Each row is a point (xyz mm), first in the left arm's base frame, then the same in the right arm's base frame.
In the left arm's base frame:
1: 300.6 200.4 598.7
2: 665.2 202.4 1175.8
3: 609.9 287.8 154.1
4: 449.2 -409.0 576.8
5: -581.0 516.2 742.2
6: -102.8 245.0 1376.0
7: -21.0 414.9 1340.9
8: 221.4 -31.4 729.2
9: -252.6 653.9 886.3
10: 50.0 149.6 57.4
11: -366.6 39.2 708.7
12: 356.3 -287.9 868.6
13: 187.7 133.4 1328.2
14: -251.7 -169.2 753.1
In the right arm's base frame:
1: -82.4 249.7 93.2
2: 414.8 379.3 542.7
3: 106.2 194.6 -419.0
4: 55.5 -352.5 204.0
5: -900.0 652.4 351.9
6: -278.9 526.4 901.8
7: -208.3 674.8 802.9
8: -126.7 66.8 297.2
9: -545.9 800.3 369.7
10: -460.2 74.8 -336.9
11: -701.1 169.9 399.9
12: 38.5 -152.3 464.9
13: -9.6 386.3 818.1
14: -579.0 -26.7 470.7

